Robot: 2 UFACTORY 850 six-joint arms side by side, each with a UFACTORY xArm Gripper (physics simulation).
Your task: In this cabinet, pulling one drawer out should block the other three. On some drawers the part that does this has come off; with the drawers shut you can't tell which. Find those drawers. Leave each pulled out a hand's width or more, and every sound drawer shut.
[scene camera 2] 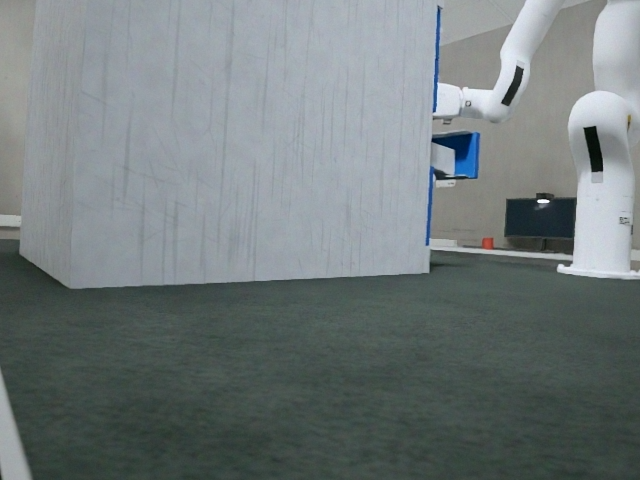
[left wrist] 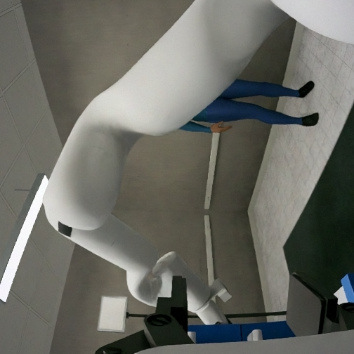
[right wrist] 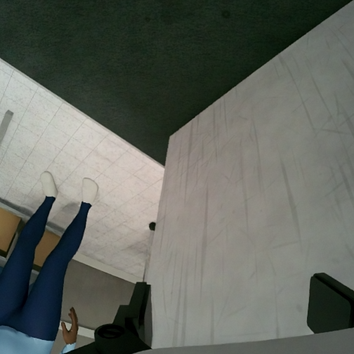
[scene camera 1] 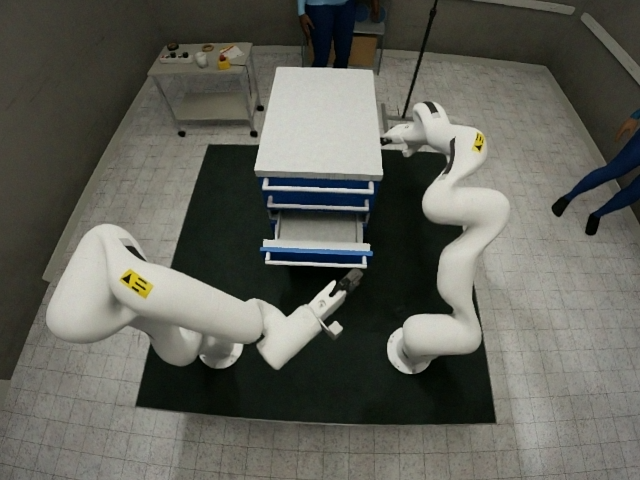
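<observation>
The cabinet point(scene camera 1: 320, 121) point(scene camera 2: 248, 155) point(right wrist: 240, 210) has its third drawer from the top point(scene camera 1: 315, 254) point(scene camera 2: 467, 155) pulled out. The top drawer point(scene camera 1: 317, 186) and second drawer point(scene camera 1: 317, 204) are shut. The bottom drawer point(scene camera 2: 429, 206) is flush with the front; it is hidden in scene camera 1. My left gripper point(scene camera 1: 352, 279) point(left wrist: 237, 299) is open and empty in front of the cabinet, higher than the pulled-out drawer. In the left wrist view, a white handle point(left wrist: 255, 335) shows between its fingers, apart from them. My right gripper point(scene camera 1: 384, 140) point(right wrist: 232, 305) is open and empty beside the cabinet's right side.
A trolley point(scene camera 1: 217, 69) stands at the back left. A person point(scene camera 1: 330, 31) stands behind the cabinet, and another person point(scene camera 1: 604, 180) stands at the right. A thin black pole point(scene camera 1: 419, 56) stands behind the cabinet. Both arms stand on the dark mat point(scene camera 1: 310, 397).
</observation>
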